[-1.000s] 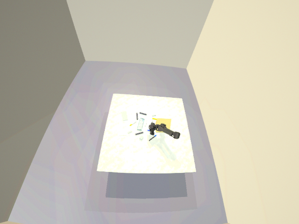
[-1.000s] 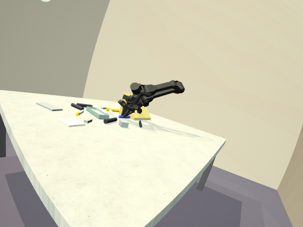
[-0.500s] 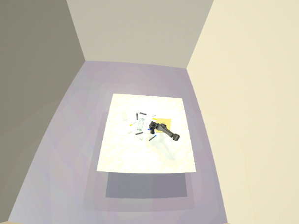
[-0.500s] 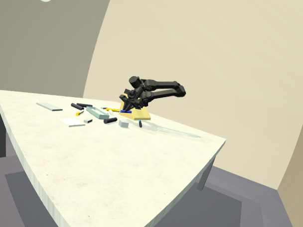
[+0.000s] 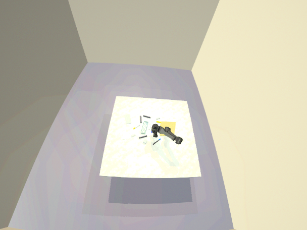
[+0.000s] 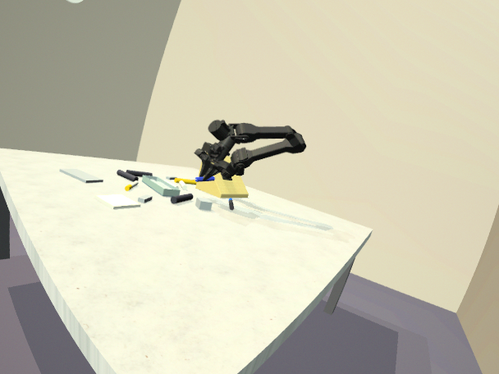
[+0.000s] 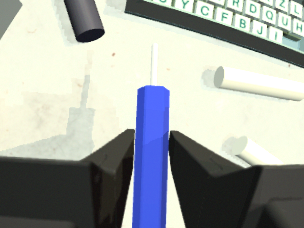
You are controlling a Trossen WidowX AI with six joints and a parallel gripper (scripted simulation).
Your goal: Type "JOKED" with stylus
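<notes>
My gripper tip is 50 mm short of the grey stylus tip. Round my gripper tip: yellow pen: 200 mm to the right, 130 mm behind, 60 mm below; blue stylus: 10 mm ahead; grey block: 280 mm to the right, 80 mm behind, 60 mm below.
</notes>
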